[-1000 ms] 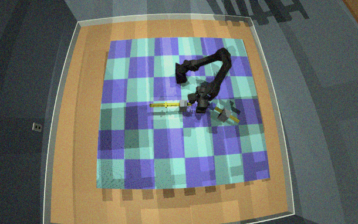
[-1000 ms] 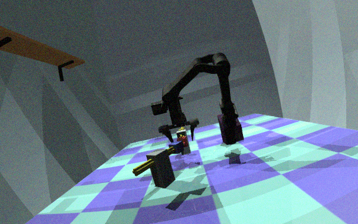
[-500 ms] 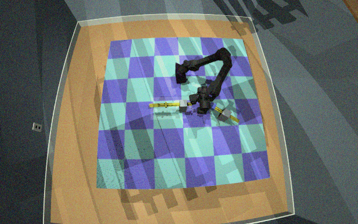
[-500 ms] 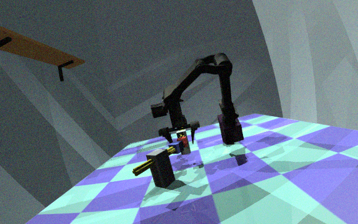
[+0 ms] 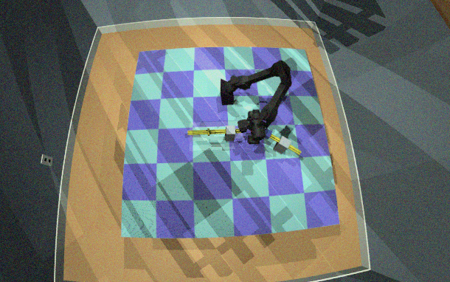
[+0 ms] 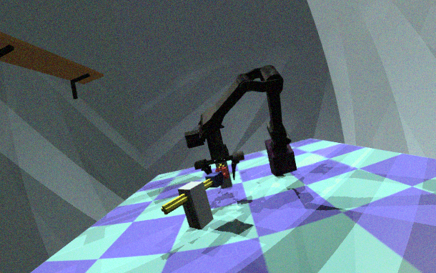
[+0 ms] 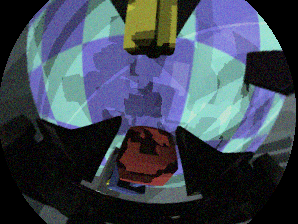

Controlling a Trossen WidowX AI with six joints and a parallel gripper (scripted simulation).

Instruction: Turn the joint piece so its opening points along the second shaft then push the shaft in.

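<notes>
My gripper tip is now 4 cm below the reddish joint piece and 1 cm to the right of it.
</notes>
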